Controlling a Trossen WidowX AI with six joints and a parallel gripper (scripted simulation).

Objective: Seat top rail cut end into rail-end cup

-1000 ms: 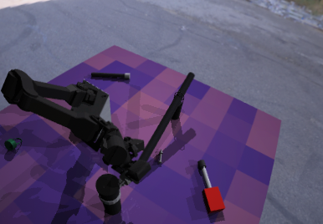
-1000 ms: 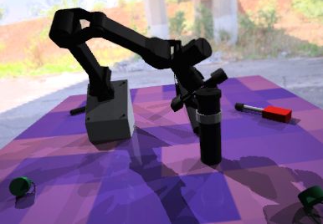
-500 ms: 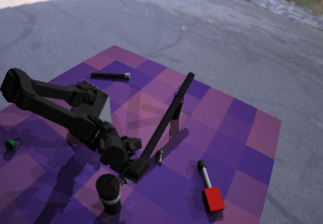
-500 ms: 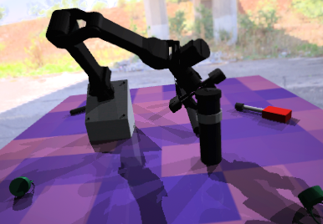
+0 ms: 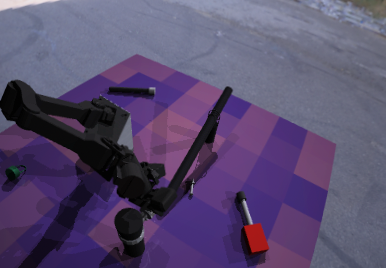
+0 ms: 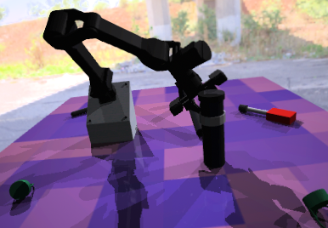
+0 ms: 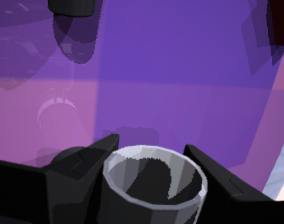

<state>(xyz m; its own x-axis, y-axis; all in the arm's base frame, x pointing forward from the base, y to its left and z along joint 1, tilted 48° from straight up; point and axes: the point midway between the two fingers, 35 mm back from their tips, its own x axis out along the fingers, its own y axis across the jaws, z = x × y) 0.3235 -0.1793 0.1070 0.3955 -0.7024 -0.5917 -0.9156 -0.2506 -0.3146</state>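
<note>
The small bolt lies 19 cm to the left of my gripper tip, 10 cm below it and 3 cm ahead of it. Also, from my gripper tip: red-handled tool 25 cm ahead, 18 cm to the left, 9 cm below.
</note>
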